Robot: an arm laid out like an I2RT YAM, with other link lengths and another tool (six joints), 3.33 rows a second.
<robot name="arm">
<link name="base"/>
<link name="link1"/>
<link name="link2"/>
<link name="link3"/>
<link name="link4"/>
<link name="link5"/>
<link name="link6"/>
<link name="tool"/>
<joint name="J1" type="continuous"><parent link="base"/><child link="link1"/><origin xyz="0.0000 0.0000 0.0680" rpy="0.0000 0.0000 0.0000"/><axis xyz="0 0 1"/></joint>
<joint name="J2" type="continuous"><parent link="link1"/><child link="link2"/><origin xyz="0.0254 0.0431 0.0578" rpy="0.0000 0.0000 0.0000"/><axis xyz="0 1 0"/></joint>
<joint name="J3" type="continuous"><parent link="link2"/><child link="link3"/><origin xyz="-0.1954 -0.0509 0.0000" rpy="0.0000 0.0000 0.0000"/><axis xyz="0 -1 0"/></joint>
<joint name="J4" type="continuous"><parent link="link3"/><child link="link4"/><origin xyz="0.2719 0.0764 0.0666" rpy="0.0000 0.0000 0.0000"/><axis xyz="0 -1 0"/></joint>
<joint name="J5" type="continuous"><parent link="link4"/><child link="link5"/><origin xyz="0.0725 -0.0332 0.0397" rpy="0.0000 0.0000 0.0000"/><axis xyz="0 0 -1"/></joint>
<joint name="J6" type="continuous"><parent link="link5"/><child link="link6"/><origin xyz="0.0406 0.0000 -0.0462" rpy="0.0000 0.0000 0.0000"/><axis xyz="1 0 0"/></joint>
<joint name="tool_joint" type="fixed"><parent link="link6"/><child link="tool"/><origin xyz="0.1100 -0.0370 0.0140" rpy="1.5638 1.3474 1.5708"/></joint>
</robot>
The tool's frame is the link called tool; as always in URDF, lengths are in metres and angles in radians. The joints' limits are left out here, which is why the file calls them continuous.
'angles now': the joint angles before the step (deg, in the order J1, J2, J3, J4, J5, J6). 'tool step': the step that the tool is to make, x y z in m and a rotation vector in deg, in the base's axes. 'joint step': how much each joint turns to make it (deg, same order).
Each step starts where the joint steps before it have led.
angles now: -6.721, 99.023, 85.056, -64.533, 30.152, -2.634
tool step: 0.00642, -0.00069, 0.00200, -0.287, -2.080, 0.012
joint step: 0.022, -0.022, 0.001, 2.076, 0.043, 0.001
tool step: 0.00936, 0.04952, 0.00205, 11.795, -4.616, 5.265
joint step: 3.628, -3.454, 0.042, -0.589, -12.153, 1.704
